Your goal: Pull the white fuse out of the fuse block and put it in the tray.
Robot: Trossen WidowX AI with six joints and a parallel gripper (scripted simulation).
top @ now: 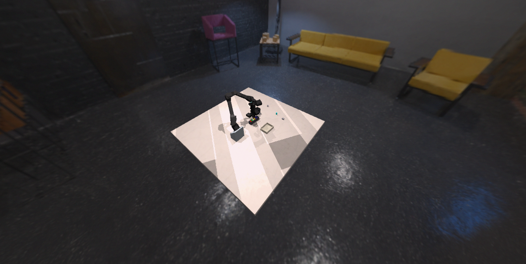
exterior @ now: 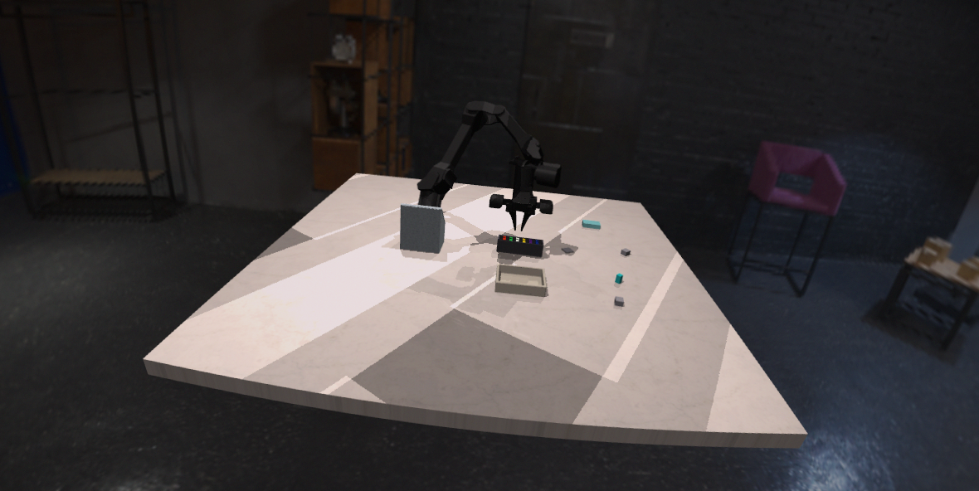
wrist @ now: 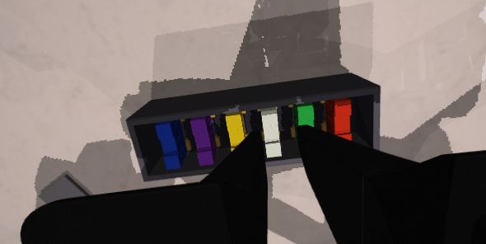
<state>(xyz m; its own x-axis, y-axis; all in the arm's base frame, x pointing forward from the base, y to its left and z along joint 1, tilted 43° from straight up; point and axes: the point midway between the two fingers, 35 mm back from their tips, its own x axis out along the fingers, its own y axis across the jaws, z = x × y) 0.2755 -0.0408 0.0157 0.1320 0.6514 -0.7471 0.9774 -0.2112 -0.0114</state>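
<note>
The white fuse is 50 mm below my gripper tip and 10 mm to the left of it. Also, from my gripper tip: green fuse (50 mm below, 20 mm to the left, 20 mm behind); red fuse (50 mm below, 40 mm behind, 20 mm to the left); yellow fuse (50 mm below, 20 mm ahead, 10 mm to the left).
</note>
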